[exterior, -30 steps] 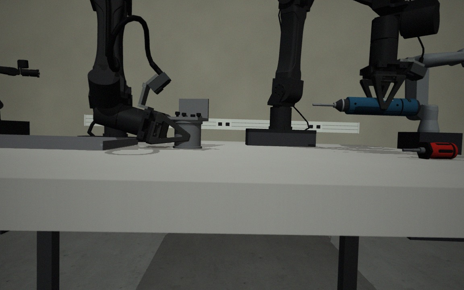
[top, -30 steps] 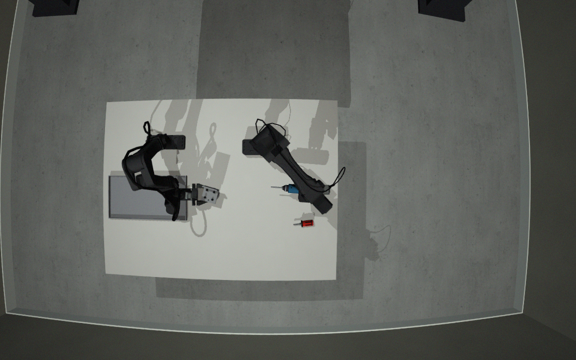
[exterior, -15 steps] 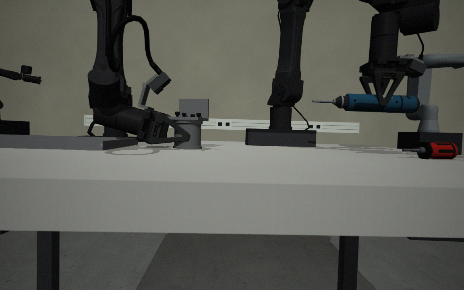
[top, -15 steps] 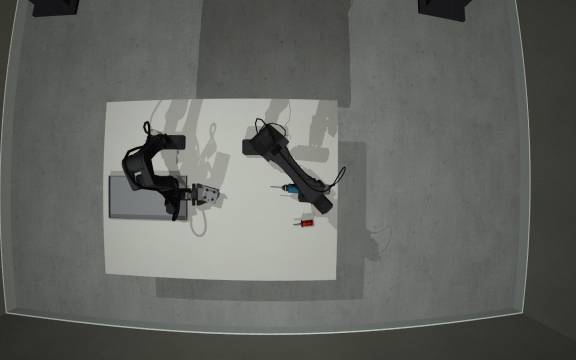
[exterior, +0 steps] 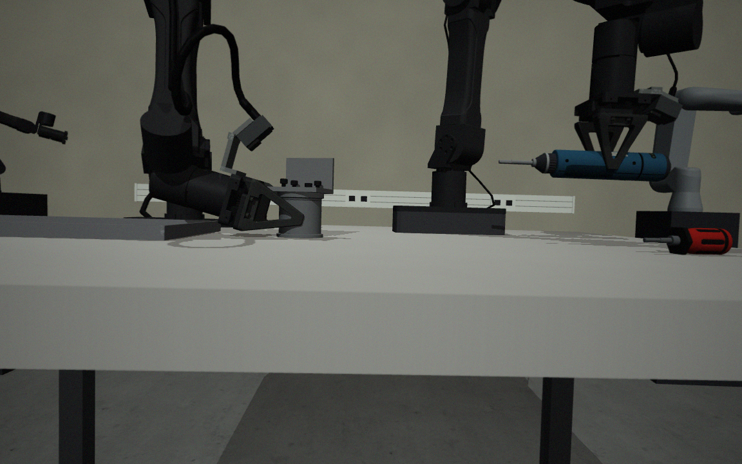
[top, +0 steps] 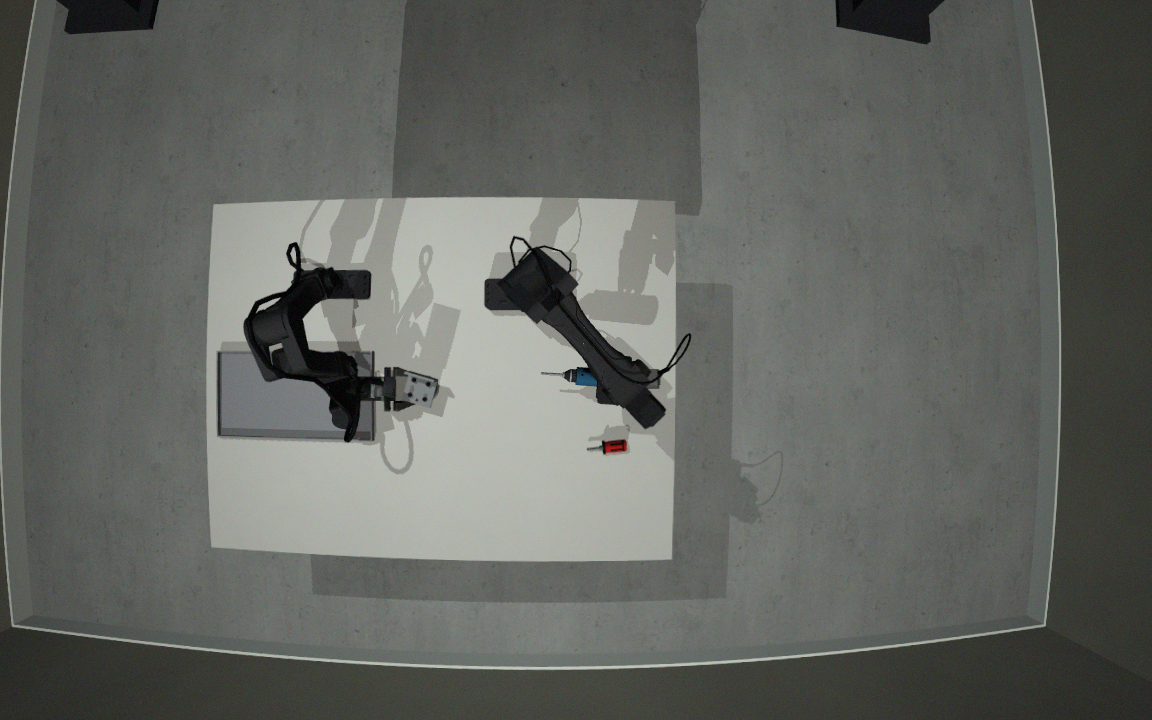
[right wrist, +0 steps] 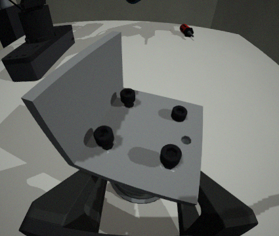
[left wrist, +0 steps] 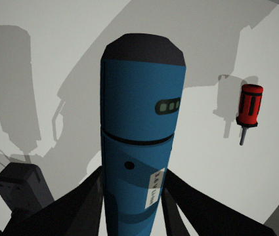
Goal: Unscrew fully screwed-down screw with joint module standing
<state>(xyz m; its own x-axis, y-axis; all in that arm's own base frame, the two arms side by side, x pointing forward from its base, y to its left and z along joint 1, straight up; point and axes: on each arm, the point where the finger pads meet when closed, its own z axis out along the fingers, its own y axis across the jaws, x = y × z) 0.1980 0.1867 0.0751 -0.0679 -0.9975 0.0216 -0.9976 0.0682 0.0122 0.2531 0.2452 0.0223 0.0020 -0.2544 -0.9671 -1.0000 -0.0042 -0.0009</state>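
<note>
The joint module is right at my right hand. Also, from my right hand: flat grey plate (34 cm to the right, 4 cm ahead, 2 cm below); grey l-shaped bracket (5 cm above); screwdriver bit (30 cm to the left, 9 cm above, 6 cm behind).
</note>
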